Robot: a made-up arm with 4 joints.
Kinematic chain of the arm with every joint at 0, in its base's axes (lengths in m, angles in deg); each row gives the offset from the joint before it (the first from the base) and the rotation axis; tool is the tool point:
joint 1: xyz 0 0 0.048 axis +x
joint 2: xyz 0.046 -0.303 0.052 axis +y
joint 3: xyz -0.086 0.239 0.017 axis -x
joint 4: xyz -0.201 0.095 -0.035 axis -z
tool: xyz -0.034 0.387 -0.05
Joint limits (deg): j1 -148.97..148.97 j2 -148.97..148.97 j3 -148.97..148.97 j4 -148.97..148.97
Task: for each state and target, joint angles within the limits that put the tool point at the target. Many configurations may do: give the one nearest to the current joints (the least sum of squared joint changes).
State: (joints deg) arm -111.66 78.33 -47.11 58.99
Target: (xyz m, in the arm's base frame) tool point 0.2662 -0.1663 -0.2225
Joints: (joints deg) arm -140.24 91.90 -40.67 41.35
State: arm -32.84 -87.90 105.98 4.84
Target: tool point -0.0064 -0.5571 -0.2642
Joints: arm -25.88 -55.33 123.43 -28.85
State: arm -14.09 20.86 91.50 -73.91
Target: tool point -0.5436 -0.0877 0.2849
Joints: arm -12.78 -1.74 94.02 -125.00
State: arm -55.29 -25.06 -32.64 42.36
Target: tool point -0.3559 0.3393 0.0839
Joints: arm -42.97 -36.24 -63.48 17.56
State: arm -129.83 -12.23 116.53 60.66
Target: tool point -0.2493 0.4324 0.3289
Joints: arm -148.97 21.16 147.30 10.46
